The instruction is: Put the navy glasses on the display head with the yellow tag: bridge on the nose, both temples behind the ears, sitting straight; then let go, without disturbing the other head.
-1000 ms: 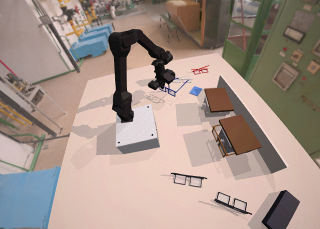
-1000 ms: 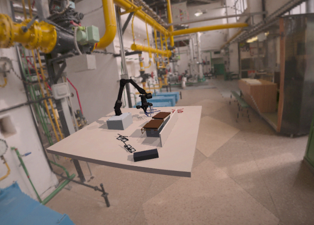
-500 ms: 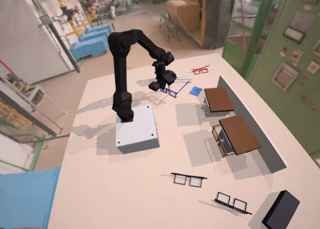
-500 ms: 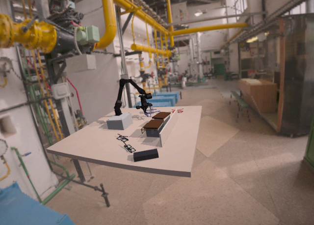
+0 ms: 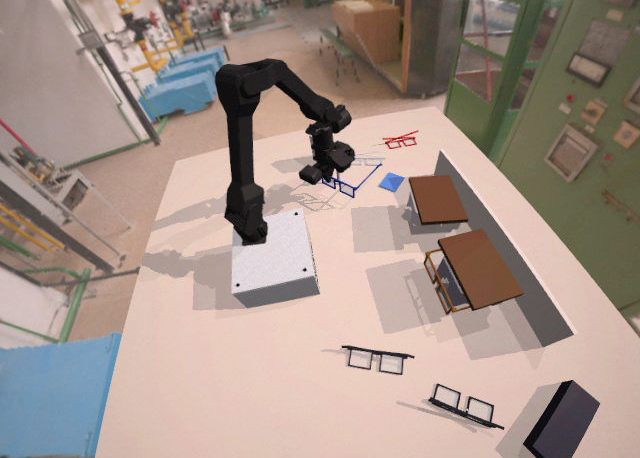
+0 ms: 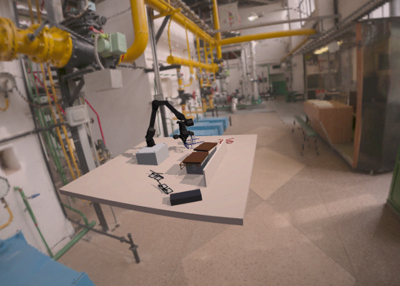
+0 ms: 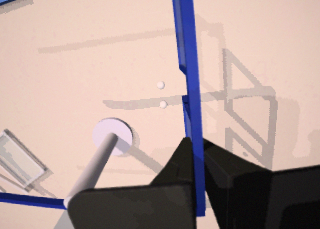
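The white peg stand lies 60 mm to the left of my gripper tip, 40 mm ahead of it and 30 mm below it. The rest, counted from my gripper tip: back panel (420 mm ahead, 260 mm to the right); blue card (220 mm ahead, 60 mm below, 20 mm to the left); dark box (700 mm to the right, 410 mm ahead, 40 mm below).
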